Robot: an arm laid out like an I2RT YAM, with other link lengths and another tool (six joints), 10 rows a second.
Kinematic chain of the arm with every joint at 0, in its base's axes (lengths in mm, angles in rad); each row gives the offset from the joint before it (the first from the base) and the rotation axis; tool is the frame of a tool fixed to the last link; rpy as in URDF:
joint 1: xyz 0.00 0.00 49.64 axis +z
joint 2: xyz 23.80 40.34 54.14 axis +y
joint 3: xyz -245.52 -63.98 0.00 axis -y
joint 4: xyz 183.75 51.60 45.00 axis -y
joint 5: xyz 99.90 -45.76 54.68 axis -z
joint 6: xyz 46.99 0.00 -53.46 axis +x
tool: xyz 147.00 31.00 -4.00 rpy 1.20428 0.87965 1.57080
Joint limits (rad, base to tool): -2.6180..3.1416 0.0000..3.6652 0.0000..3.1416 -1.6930..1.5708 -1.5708..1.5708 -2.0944..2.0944
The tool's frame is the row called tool.
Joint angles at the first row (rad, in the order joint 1, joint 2, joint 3, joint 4, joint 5, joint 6):
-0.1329 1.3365 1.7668 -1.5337 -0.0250 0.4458
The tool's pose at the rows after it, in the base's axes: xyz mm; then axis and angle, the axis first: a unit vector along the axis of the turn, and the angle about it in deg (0 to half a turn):
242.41, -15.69, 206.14, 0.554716, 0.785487, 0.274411, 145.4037
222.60, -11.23, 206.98, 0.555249, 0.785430, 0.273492, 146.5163
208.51, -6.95, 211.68, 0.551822, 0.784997, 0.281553, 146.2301
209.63, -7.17, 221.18, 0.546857, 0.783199, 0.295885, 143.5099
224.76, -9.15, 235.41, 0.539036, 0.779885, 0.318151, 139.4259
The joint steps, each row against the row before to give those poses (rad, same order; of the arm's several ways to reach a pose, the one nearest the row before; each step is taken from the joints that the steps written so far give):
-0.0001 -0.0381 0.0000 -0.0416 0.0008 -0.0001
0.0012 -0.0432 0.0000 -0.0607 -0.0080 0.0008
0.0015 -0.0484 0.0000 -0.0354 -0.0107 -0.0015
0.0000 -0.0355 0.0000 0.0202 0.0004 0.0000
0.0001 -0.0141 0.0000 0.0702 0.0000 0.0004

